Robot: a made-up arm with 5 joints. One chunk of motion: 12 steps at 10 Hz.
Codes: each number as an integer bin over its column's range. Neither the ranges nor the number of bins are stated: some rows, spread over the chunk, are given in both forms.
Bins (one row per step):
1: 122 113 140 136 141
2: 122 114 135 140 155
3: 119 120 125 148 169
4: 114 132 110 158 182
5: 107 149 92 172 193
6: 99 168 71 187 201
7: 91 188 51 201 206
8: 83 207 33 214 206
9: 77 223 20 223 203
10: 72 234 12 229 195
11: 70 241 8 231 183
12: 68 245 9 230 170
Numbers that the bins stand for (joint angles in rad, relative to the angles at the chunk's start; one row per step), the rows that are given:
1: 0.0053 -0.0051 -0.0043 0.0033 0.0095
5: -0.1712 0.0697 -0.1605 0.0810 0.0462
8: -0.4535 0.1902 -0.3526 0.1716 0.0554
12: -0.6300 0.2692 -0.4307 0.2061 0.0300
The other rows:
2: 0.0053 -0.0031 -0.0206 0.0120 0.0194
3: -0.0300 0.0094 -0.0531 0.0292 0.0293
4: -0.0888 0.0344 -0.1020 0.0508 0.0385
6: -0.2653 0.1092 -0.2289 0.1133 0.0519
7: -0.3594 0.1507 -0.2940 0.1435 0.0554
9: -0.5241 0.2235 -0.3949 0.1910 0.0533
10: -0.5829 0.2464 -0.4209 0.2039 0.0476
11: -0.6065 0.2609 -0.4340 0.2082 0.0392

